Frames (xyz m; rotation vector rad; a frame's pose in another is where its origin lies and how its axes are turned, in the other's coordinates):
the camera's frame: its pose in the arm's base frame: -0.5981 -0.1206 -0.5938 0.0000 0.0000 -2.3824
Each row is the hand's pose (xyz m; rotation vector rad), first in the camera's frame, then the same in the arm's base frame.
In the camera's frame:
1: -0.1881 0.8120 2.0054 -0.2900 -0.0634 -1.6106
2: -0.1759 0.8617 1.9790 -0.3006 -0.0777 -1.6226
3: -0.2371 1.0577 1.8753 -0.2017 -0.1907 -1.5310
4: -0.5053 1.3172 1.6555 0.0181 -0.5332 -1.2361
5: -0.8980 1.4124 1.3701 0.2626 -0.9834 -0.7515
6: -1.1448 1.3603 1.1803 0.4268 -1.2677 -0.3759
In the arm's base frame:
1: 0.0973 -0.5801 1.4116 0.1865 -0.2756 2.2635
2: 0.1226 -0.6246 1.3852 0.2048 -0.2794 2.2491
3: 0.3019 -0.7246 1.2815 0.2904 -0.1346 2.3457
4: 0.6751 -0.7283 1.0617 0.6185 0.2714 2.5654
5: 1.0255 -0.5270 0.7763 1.1777 0.8778 2.7150
6: 1.1687 -0.3193 0.5865 -1.3694 -1.1636 -2.2677

